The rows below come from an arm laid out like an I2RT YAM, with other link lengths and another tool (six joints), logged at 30 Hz.
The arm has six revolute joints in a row. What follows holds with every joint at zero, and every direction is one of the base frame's.
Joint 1 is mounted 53.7 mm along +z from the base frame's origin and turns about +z.
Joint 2 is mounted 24.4 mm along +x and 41.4 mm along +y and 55.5 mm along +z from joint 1 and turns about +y.
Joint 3 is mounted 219.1 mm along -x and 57.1 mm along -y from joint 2 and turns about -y.
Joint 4 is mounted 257.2 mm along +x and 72.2 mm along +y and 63.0 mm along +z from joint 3 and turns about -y.
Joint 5 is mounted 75.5 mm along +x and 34.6 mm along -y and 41.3 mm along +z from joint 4 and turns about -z.
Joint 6 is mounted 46.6 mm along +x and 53.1 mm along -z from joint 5 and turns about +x.
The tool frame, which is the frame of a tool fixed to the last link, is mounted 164.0 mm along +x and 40.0 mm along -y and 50.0 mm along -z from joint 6; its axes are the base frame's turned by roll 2.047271, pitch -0.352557 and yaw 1.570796 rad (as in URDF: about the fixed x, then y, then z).
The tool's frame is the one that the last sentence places.
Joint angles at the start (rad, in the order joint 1, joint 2, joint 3, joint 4, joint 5, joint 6):
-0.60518, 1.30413, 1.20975, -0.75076, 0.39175, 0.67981
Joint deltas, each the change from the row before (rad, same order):
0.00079, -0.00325, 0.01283, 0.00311, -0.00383, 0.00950
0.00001, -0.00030, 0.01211, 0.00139, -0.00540, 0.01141
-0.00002, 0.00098, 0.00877, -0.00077, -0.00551, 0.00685
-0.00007, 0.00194, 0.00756, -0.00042, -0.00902, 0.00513
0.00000, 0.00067, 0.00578, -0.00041, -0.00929, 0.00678
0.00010, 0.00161, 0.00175, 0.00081, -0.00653, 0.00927
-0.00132, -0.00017, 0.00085, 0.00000, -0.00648, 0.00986
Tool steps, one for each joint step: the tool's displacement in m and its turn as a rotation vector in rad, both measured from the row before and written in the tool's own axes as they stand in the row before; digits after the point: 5 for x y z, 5 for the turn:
0.00631, 0.00150, -0.00346, -0.00539, 0.02317, 0.00633
0.00536, 0.00079, -0.00226, -0.00171, 0.01986, 0.00842
0.00340, 0.00004, -0.00118, 0.00158, 0.01178, 0.00457
0.00324, -0.00067, -0.00036, 0.00549, 0.01087, 0.00235
0.00294, -0.00104, -0.00024, 0.00603, 0.01127, 0.00369
0.00154, -0.00128, 0.00085, 0.00538, 0.00787, 0.00667
0.00104, -0.00102, 0.00046, 0.00462, 0.00789, 0.00841

